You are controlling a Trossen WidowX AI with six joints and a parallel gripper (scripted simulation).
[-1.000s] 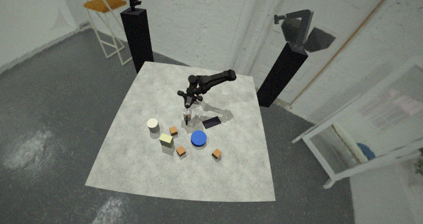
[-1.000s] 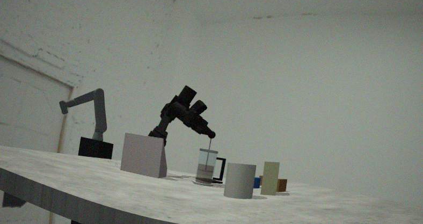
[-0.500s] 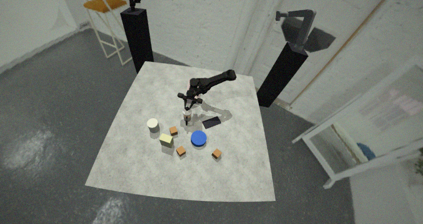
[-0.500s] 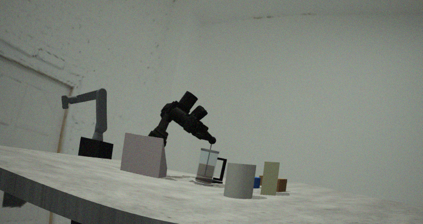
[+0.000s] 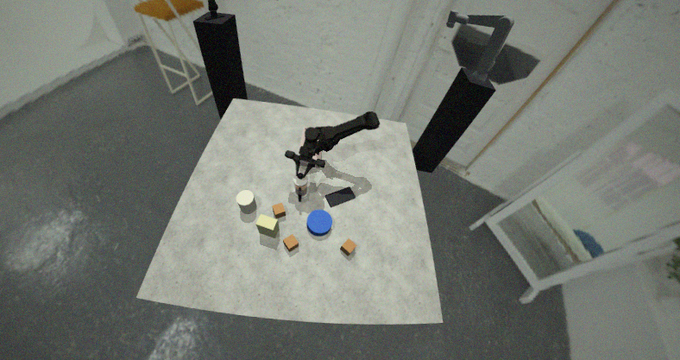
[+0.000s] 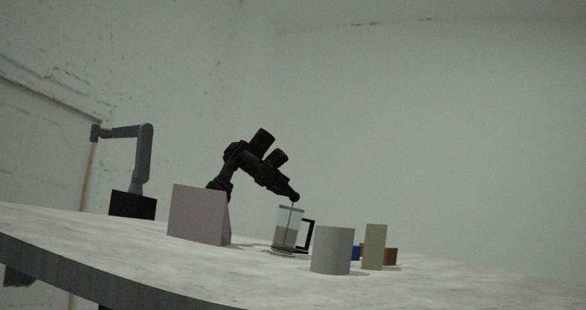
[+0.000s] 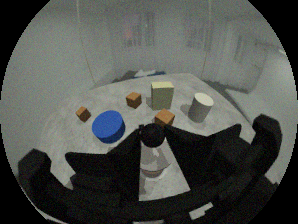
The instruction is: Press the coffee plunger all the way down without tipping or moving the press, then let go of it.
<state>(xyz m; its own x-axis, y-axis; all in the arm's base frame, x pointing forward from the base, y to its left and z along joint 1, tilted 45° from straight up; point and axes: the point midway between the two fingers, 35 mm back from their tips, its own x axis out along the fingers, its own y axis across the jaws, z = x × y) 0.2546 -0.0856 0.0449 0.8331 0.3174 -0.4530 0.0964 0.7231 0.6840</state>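
The coffee press lies 90 mm below my gripper tip. From my gripper tip the other things lie so: black plate 30 mm behind, 210 mm to the left, 170 mm below; then blue disc 140 mm ahead, 130 mm to the left, 150 mm below.
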